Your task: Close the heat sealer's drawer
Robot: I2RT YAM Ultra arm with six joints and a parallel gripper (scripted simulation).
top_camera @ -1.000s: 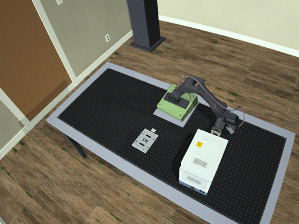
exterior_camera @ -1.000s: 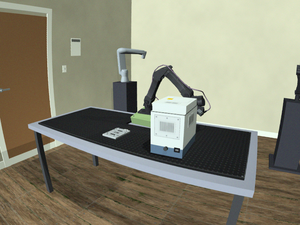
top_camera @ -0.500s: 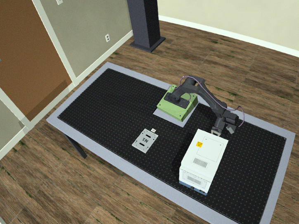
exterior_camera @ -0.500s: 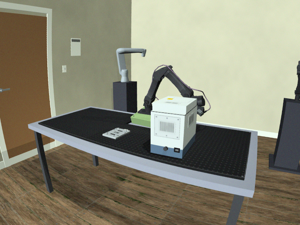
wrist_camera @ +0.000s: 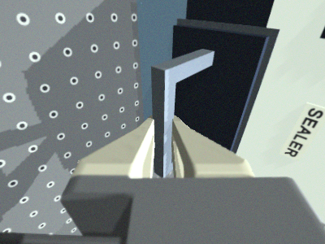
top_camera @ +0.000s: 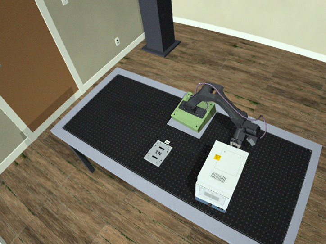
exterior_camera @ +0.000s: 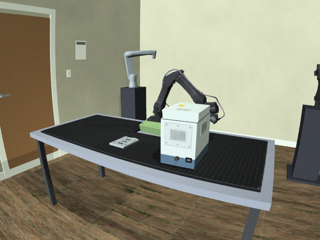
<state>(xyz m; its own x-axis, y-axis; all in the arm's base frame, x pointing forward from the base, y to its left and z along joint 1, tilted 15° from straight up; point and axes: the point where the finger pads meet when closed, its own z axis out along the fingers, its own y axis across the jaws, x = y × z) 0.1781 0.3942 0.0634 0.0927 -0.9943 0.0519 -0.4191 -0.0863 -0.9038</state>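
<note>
The sealer drawer lies 110 mm ahead of my hand, 10 mm to the left of it and 10 mm below it.
</note>
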